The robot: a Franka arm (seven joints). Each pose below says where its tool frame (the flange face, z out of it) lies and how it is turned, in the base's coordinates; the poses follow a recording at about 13 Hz.
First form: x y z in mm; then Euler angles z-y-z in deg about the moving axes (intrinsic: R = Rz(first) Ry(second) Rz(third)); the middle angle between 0 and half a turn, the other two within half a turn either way.
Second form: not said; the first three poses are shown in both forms.
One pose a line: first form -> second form
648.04 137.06 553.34 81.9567 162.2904 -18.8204 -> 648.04 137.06 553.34 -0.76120 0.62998 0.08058 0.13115
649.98 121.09 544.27 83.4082 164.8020 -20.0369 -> 649.98 121.09 544.27 -0.77813 0.61403 0.06946 0.11253
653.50 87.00 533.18 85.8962 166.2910 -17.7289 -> 653.50 87.00 533.18 -0.78037 0.61382 0.06688 0.09885
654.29 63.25 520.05 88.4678 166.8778 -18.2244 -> 654.29 63.25 520.05 -0.79700 0.59307 0.06574 0.09346
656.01 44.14 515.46 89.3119 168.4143 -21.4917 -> 656.01 44.14 515.46 -0.81895 0.56492 0.05631 0.08376
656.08 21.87 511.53 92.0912 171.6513 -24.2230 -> 656.08 21.87 511.53 -0.84724 0.52619 0.04064 0.06039
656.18 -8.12 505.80 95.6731 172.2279 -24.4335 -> 656.18 -8.12 505.80 -0.86450 0.49805 0.03947 0.05509
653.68 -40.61 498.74 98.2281 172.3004 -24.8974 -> 653.68 -40.61 498.74 -0.87735 0.47512 0.04009 0.05386
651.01 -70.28 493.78 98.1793 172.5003 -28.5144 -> 651.01 -70.28 493.78 -0.89183 0.44763 0.03736 0.05368
